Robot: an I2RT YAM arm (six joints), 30 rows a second.
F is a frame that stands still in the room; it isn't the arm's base.
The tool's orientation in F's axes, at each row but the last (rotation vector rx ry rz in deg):
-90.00 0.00 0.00
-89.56 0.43 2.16
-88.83 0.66 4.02
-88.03 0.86 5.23
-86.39 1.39 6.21
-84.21 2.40 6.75
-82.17 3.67 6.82
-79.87 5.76 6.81
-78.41 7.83 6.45
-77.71 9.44 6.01
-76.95 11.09 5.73
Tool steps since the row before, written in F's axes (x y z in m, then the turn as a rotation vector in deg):
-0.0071 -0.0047 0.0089 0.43 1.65 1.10
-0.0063 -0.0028 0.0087 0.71 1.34 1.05
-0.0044 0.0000 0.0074 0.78 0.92 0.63
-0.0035 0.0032 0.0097 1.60 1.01 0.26
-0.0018 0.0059 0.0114 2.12 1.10 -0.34
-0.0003 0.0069 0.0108 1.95 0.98 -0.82
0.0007 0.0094 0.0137 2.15 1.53 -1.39
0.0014 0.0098 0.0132 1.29 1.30 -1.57
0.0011 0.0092 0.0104 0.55 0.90 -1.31
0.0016 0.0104 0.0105 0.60 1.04 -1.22
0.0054 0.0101 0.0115 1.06 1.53 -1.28
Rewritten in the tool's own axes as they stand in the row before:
-0.0071 -0.0089 -0.0047 0.43 -1.10 1.65
-0.0066 -0.0085 -0.0026 0.71 -1.06 1.33
-0.0048 -0.0072 0.0003 0.78 -0.65 0.90
-0.0040 -0.0093 0.0037 1.63 -0.34 0.94
-0.0024 -0.0108 0.0067 2.20 0.22 0.97
-0.0010 -0.0100 0.0080 2.07 0.70 0.81
-0.0005 -0.0123 0.0112 2.36 1.31 1.27
-0.0002 -0.0114 0.0119 1.53 1.57 1.01
-0.0006 -0.0084 0.0111 0.76 1.36 0.64
-0.0005 -0.0082 0.0124 0.79 1.29 0.80
0.0026 -0.0097 0.0127 1.23 1.37 1.30

